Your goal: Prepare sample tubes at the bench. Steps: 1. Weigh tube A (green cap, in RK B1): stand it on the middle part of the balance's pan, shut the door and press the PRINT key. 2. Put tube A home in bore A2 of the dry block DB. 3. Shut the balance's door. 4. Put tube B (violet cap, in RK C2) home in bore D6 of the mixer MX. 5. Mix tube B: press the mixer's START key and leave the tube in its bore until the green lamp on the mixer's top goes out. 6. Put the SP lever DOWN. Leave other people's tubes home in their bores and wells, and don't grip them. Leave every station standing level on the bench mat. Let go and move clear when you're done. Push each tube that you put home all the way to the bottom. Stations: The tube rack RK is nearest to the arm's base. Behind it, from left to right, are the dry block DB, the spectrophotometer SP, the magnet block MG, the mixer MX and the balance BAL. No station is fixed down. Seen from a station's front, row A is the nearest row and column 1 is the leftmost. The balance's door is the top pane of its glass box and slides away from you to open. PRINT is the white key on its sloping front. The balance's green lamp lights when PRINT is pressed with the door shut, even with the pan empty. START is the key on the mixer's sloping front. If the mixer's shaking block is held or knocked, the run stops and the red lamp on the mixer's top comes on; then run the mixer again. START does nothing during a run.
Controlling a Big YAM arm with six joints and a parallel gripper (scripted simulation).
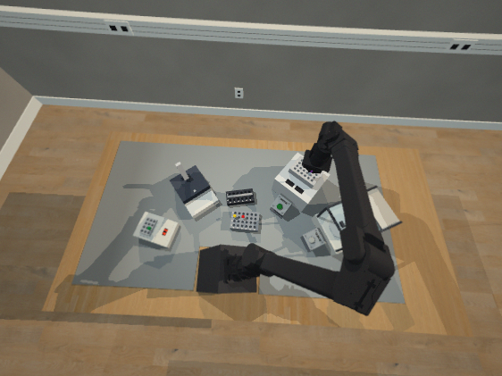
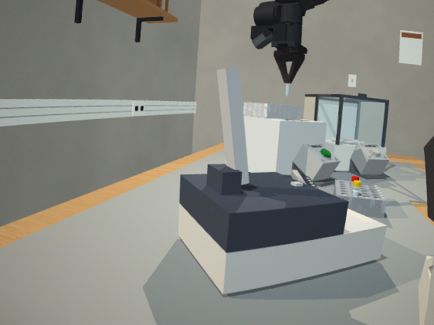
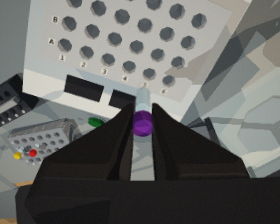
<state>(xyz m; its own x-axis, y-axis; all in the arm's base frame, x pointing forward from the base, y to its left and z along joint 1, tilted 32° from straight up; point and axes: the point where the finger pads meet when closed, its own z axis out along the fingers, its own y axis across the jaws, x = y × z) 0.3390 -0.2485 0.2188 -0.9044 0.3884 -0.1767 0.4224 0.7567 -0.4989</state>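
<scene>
Right now the mixer block is 8 cm below my hand and 3 cm ahead of it. Round my hand: violet-capped tube B: 2 cm below; balance door: 22 cm behind, 10 cm to the right, 2 cm below; green start key: 16 cm below, 12 cm to the left, 9 cm behind.
</scene>
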